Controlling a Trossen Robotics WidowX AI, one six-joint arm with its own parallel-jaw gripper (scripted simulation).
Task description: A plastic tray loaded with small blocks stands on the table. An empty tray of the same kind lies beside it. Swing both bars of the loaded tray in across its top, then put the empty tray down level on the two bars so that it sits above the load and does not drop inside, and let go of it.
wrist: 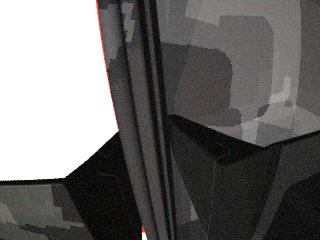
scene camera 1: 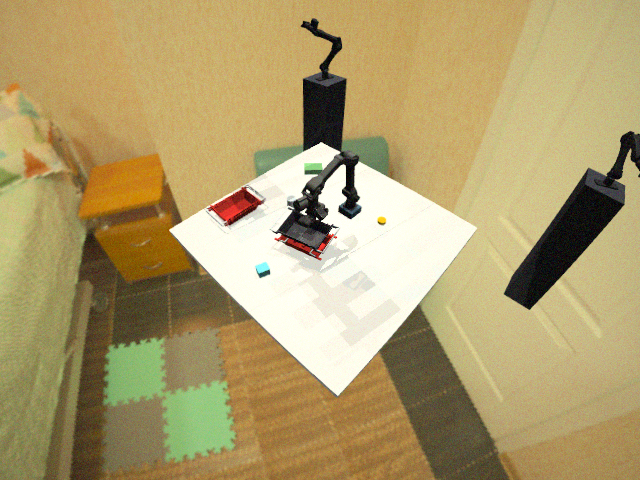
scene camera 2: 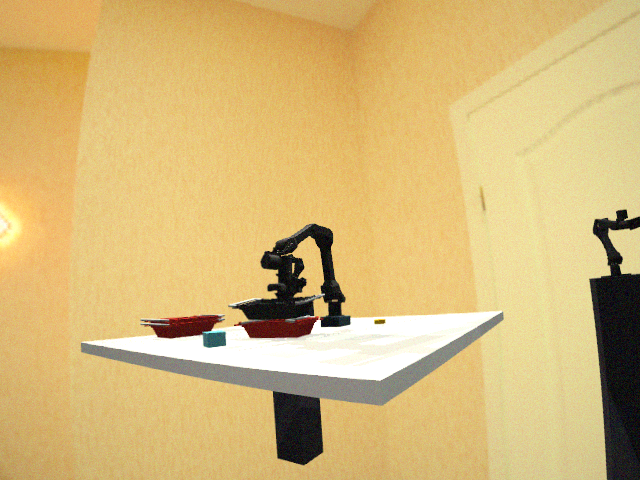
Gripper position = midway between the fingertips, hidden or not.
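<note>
Dark grey tray (scene camera 1: 313, 237) (scene camera 2: 261, 309) visible in both views. My gripper (scene camera 2: 286, 310) (wrist: 153, 126) visible in scene camera 2 and in the wrist view.
</note>
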